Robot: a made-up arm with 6 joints.
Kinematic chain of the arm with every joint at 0, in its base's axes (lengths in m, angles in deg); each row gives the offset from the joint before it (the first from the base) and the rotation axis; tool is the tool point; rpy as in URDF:
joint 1: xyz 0 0 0.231 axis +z
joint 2: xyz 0 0 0 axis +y
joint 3: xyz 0.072 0 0.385 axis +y
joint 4: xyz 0.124 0 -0.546 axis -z
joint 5: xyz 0 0 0 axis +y
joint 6: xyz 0.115 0 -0.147 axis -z
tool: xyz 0 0 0 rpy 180 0 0
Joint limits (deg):
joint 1: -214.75..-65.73
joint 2: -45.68..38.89
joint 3: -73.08..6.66
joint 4: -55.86..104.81
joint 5: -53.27..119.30
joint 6: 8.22..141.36
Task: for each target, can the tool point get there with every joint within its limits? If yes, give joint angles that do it. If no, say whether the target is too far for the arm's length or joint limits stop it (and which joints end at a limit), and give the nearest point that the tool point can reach.
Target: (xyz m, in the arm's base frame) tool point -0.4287 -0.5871 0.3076
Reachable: yes | joints -126.68 -3.30 -47.65 -6.49 19.00 24.90
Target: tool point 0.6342 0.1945 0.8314
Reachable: no: joint limits stop it (at a limit: joint 1, joint 2, joint 3, joint 5) | nearest point 0.2594 -0.1269 0.9299 | short by 0.503 m
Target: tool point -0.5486 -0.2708 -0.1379
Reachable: yes | joints -154.49 32.27 -51.07 43.77 41.64 21.79
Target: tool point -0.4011 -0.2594 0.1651
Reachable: yes | joints -132.13 -9.36 -11.86 42.93 -38.19 119.72
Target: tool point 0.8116 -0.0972 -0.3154
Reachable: no: joint limits stop it (at a limit: joint 1, joint 2) | nearest point 0.3219 -0.2864 -0.1300 | short by 0.557 m
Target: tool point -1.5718 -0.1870 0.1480
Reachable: no: too far | nearest point -0.8976 -0.1068 0.1836 | short by 0.680 m
